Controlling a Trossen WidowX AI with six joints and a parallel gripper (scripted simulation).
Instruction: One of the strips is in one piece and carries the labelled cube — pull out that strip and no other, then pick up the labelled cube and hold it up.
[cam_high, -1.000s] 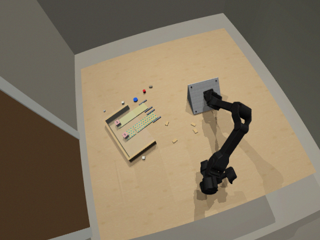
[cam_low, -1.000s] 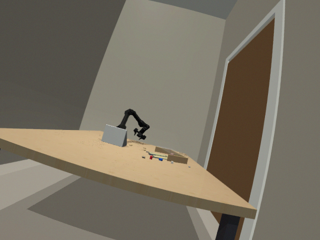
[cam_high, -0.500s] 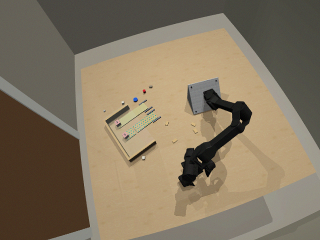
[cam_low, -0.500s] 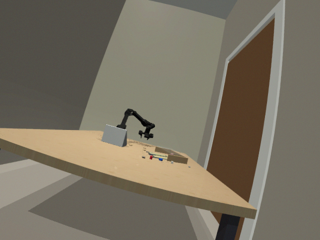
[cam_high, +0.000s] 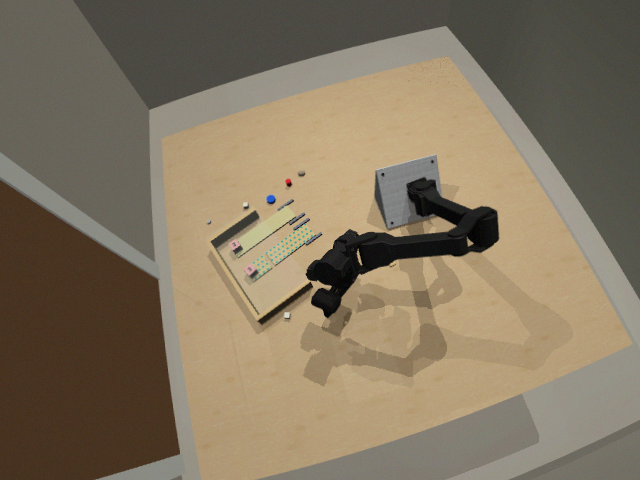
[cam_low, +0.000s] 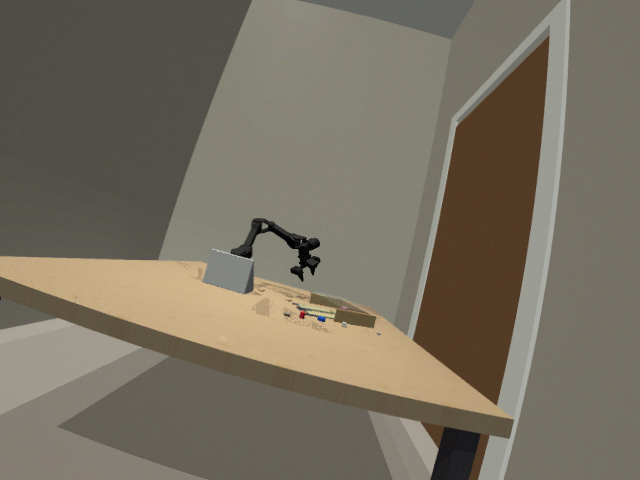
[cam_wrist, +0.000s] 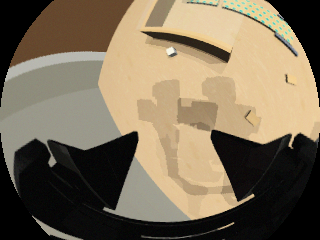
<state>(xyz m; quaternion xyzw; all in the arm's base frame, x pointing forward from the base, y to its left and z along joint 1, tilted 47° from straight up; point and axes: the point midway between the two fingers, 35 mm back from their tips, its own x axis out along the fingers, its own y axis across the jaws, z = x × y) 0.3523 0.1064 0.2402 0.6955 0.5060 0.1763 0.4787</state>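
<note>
My gripper tip is 45 cm to the left of the blue disc, 11 cm above it and 8 cm short of it. Also, from my gripper tip: red cylinder: 49 cm to the right, 10 cm below.
</note>
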